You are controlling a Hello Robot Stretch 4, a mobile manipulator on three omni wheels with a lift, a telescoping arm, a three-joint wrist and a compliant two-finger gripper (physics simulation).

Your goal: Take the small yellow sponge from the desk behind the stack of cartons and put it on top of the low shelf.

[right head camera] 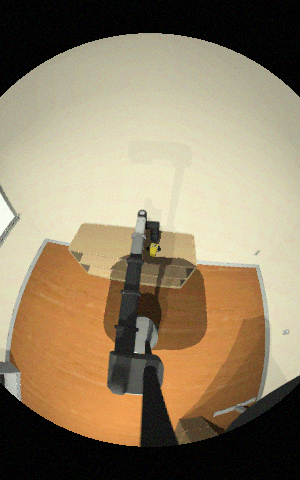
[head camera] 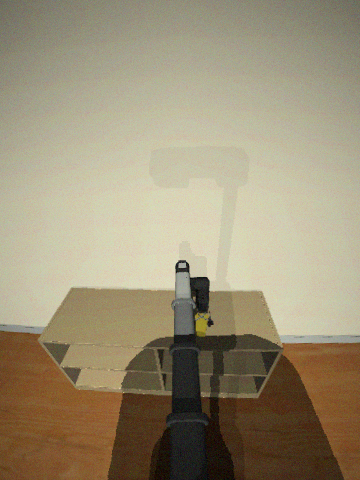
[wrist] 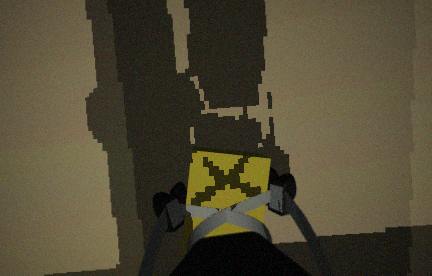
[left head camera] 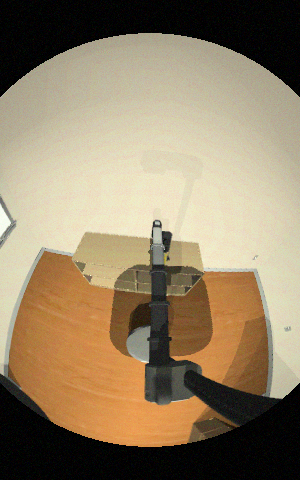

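Where they show: gripper, fingertip midpoint: (right head camera: 152, 250) (head camera: 200, 325) (wrist: 224, 189); robot's base, link origin: (right head camera: 138, 333) (left head camera: 146, 342).
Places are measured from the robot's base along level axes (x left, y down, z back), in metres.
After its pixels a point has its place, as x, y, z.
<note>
The yellow sponge (head camera: 201, 328) @[-0.086, -0.630, -0.674] (left head camera: 165, 258) @[-0.115, -0.630, -0.700] (right head camera: 154, 249) @[-0.101, -0.630, -0.696] (wrist: 215, 172) @[-0.084, -0.632, -0.744] with a dark cross is between the two fingertips of my gripper (head camera: 202, 320) @[-0.089, -0.582, -0.719] (wrist: 224, 189) @[-0.089, -0.582, -0.719], which is shut on it. Both are over the top board of the low shelf (head camera: 110, 315) @[0.407, -0.583, -0.796] (left head camera: 110, 247) @[0.384, -0.583, -0.820] (right head camera: 102, 242) @[0.384, -0.583, -0.760] (wrist: 350, 150) @[-0.213, -0.583, -0.740], right of its middle and back from its front edge. The sponge is at or very near the board; its underside is hidden, so I cannot tell whether it touches. The desk does not show in these views.
The wall (head camera: 100, 200) @[0.391, -1.167, -1.024] (left head camera: 100, 150) @[0.417, -1.391, -1.025] (right head camera: 90, 160) @[0.432, -1.262, -1.026] rises right behind the shelf. My telescoping arm (head camera: 186, 380) @[-0.001, -1.002, -0.300] (left head camera: 159, 290) @[-0.002, -1.002, -0.284] (right head camera: 131, 290) @[-0.008, -1.014, -0.232] reaches across the shelf's front edge. Brown cartons (left head camera: 212, 427) (right head camera: 197, 429) show at the lower right of the side head views.
</note>
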